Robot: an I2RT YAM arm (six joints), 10 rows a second.
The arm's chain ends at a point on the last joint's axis. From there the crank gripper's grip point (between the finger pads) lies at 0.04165 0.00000 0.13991 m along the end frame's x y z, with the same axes.
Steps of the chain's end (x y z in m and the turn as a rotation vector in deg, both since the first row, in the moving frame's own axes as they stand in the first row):
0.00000 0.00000 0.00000 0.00 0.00 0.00
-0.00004 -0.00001 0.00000 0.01 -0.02 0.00
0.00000 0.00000 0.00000 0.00 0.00 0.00
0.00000 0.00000 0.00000 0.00 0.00 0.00
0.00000 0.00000 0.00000 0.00 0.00 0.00
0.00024 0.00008 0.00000 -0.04 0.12 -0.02
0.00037 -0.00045 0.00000 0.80 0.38 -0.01
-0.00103 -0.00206 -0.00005 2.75 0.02 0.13
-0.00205 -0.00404 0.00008 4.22 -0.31 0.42
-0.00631 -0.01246 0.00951 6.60 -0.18 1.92
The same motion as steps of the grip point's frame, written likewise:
0.00000 0.00000 0.00000 0.00 0.00 0.00
-0.00009 -0.00003 0.00001 0.01 -0.02 0.00
0.00000 0.00000 0.00000 0.00 0.00 0.00
0.00000 0.00000 0.00000 0.00 0.00 0.00
0.00000 0.00000 0.00000 0.00 0.00 0.00
0.00053 0.00016 -0.00009 -0.04 0.12 -0.02
0.00130 -0.00241 -0.00029 0.80 0.38 -0.01
-0.00097 -0.00868 -0.00022 2.75 0.02 0.13
-0.00277 -0.01404 -0.00006 4.22 -0.31 0.42
-0.00650 -0.02716 0.00879 6.60 -0.18 1.92

